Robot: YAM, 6 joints.
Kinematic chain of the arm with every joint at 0, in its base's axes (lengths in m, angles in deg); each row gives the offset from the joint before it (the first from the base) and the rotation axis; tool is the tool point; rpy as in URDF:
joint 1: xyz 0 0 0.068 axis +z
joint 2: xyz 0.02 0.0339 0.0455 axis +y
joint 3: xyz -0.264 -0.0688 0 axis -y
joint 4: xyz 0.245 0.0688 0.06 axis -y
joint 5: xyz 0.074 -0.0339 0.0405 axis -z
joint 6: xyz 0.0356 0 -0.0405 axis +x
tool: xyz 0 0 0 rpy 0 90 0
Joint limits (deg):
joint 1: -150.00..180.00
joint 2: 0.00..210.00
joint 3: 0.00..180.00
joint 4: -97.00..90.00
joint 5: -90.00..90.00
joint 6: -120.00..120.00
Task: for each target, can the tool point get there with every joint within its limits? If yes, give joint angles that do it. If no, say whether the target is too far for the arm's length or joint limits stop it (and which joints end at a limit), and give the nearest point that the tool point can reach.
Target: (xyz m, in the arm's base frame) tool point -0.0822 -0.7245 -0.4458
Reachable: no: too far | nearest point -0.0585 -0.5157 -0.2589 | short by 0.281 m
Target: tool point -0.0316 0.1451 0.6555
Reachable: yes | joints -64.61 69.85 145.91 74.55 -71.18 -2.47
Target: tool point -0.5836 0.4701 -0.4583
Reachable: no: too far | nearest point -0.4054 0.3265 -0.2573 | short by 0.305 m
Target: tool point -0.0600 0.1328 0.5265
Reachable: yes | joints -75.32 20.14 93.41 -28.62 43.28 -80.39
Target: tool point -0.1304 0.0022 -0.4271
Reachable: no: joint limits stop it (at a limit: joint 2) | nearest point -0.1480 0.0025 -0.3661 | short by 0.064 m
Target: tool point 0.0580 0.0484 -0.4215
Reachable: no: joint limits stop it (at a limit: joint 2) | nearest point 0.0813 0.0678 -0.3510 | short by 0.077 m
